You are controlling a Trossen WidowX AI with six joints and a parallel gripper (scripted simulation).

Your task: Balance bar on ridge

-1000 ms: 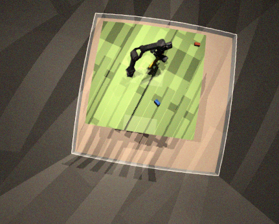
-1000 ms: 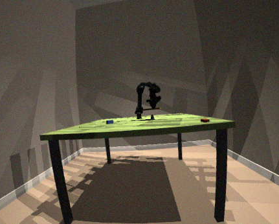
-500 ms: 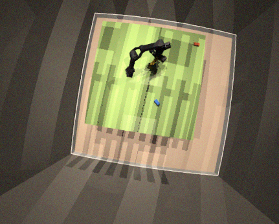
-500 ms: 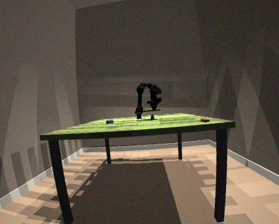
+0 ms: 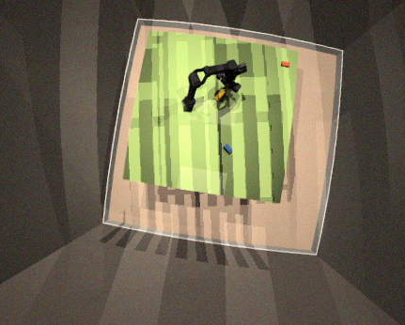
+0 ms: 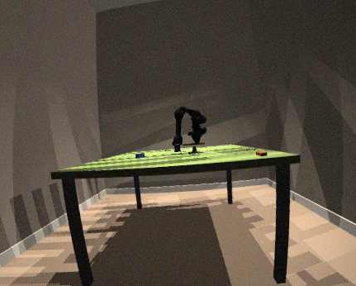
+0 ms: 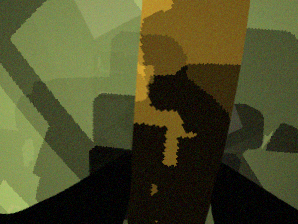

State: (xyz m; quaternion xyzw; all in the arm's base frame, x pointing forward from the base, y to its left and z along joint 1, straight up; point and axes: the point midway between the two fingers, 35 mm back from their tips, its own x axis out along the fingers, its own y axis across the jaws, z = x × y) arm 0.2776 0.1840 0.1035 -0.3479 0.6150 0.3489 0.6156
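Now: gripper tip 3 cm to the left of the orange-yellow bar and 2 cm past it. From my gripper tip the other things lie so: blue block: 46 cm to the right, 8 cm ahead, 5 cm below; then red block: 46 cm ahead, 32 cm to the left, 6 cm below.
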